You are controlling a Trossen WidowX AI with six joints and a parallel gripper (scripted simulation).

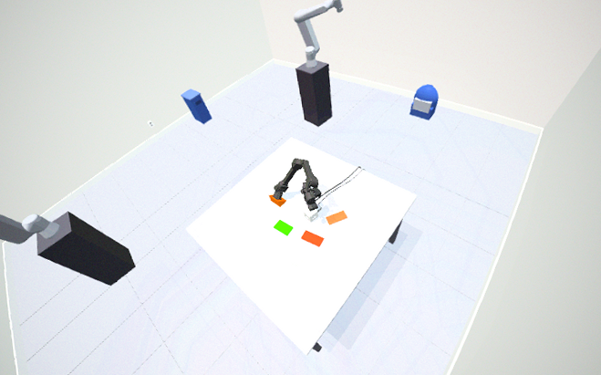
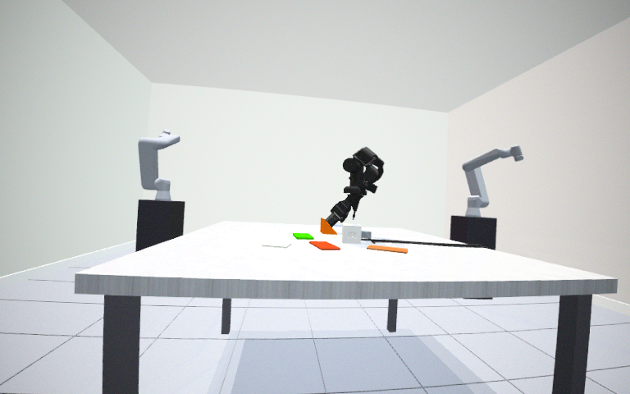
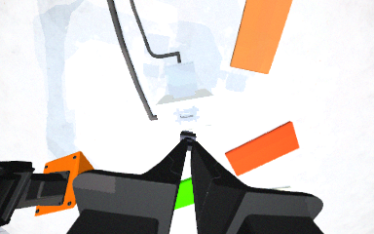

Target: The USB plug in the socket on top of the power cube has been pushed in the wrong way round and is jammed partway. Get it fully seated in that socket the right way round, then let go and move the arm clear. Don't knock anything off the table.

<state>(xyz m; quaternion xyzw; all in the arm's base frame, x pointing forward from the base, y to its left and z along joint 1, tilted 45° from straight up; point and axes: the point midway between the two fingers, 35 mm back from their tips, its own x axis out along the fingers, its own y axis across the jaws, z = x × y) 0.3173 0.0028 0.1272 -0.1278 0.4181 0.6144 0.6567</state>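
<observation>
The USB plug is 2 cm below my gripper tip. The rest, counted from my gripper tip: green tile (22 cm to the right, 13 cm below, 9 cm behind); red-orange tile (14 cm to the right, 13 cm below, 13 cm ahead); light orange tile (15 cm ahead, 13 cm below, 10 cm to the left).
</observation>
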